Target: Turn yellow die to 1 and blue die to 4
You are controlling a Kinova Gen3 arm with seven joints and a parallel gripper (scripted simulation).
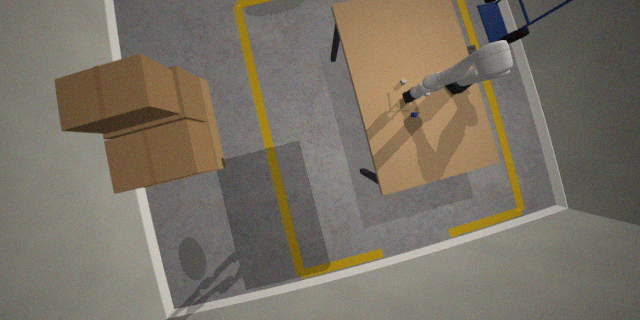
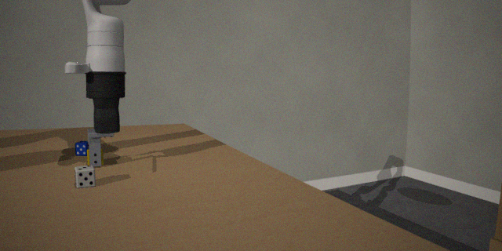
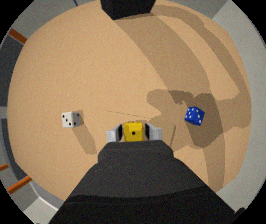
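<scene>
The yellow die is 1 cm below my hand. The rest, counted from my hand: white die 13 cm to the right, 1 cm below; then tan mat 5 cm ahead, 2 cm below, 1 cm to the left; then blue die 12 cm to the left, 4 cm behind, 1 cm below.
</scene>
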